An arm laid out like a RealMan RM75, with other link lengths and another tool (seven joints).
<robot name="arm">
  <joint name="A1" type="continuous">
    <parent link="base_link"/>
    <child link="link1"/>
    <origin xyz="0 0 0.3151" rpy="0 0 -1.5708"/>
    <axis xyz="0 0 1"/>
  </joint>
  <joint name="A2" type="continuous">
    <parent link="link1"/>
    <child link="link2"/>
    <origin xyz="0 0 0" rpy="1.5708 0 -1.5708"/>
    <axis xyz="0 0 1"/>
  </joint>
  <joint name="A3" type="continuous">
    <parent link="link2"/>
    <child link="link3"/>
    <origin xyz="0 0.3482 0" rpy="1.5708 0 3.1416"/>
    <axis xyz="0 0 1"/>
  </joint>
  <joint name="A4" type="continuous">
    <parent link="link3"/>
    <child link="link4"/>
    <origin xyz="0 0 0" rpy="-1.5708 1.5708 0"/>
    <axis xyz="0 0 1"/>
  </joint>
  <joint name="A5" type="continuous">
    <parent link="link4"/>
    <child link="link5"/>
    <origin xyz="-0.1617 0 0" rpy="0 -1.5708 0"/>
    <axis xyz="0 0 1"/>
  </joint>
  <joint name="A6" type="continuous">
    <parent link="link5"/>
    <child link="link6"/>
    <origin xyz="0 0 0" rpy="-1.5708 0 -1.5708"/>
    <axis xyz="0 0 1"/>
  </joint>
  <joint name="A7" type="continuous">
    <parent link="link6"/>
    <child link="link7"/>
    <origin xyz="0 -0.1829 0" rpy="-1.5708 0 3.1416"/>
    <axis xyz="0 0 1"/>
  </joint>
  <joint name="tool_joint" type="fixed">
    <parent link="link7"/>
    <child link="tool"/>
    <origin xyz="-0.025 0.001 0.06" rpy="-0.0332 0 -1.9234"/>
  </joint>
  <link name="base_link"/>
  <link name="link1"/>
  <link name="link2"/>
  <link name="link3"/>
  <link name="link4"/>
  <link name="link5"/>
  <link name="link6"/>
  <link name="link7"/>
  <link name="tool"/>
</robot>
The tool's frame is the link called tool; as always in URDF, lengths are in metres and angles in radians. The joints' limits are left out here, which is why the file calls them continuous.
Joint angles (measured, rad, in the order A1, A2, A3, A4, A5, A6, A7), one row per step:
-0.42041, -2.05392, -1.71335, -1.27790, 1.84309, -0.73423, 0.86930
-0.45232, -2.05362, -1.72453, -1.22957, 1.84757, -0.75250, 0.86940
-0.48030, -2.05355, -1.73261, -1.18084, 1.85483, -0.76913, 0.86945
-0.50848, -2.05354, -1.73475, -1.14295, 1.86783, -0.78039, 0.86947
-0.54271, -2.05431, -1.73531, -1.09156, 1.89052, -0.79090, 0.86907
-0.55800, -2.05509, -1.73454, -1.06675, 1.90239, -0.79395, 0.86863
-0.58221, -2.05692, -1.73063, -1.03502, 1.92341, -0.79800, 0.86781
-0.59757, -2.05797, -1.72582, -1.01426, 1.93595, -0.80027, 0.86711
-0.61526, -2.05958, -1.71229, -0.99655, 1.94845, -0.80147, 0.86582
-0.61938, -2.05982, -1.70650, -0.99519, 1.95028, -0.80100, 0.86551
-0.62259, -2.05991, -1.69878, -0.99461, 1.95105, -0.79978, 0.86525
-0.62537, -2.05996, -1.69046, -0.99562, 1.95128, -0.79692, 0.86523
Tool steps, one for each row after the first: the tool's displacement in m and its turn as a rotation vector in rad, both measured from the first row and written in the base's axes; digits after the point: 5 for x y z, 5 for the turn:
-0.00120, 0.00526, -0.00820, -0.03135, 0.00502, 0.01132
-0.00414, 0.00900, -0.01727, -0.06397, 0.01332, 0.02577
-0.00395, 0.01247, -0.02555, -0.09053, 0.02900, 0.02892
-0.00601, 0.01615, -0.03700, -0.12404, 0.05549, 0.03715
-0.00758, 0.01756, -0.04260, -0.13930, 0.06927, 0.04231
-0.00783, 0.01942, -0.05106, -0.16105, 0.09413, 0.04266
-0.00800, 0.02010, -0.05688, -0.17645, 0.11070, 0.04244
-0.00564, 0.01989, -0.06440, -0.19532, 0.13158, 0.03370
-0.00403, 0.01968, -0.06615, -0.19929, 0.13679, 0.02825
-0.00246, 0.01915, -0.06804, -0.20344, 0.14201, 0.02231
-0.00054, 0.01881, -0.06956, -0.20555, 0.14695, 0.01526

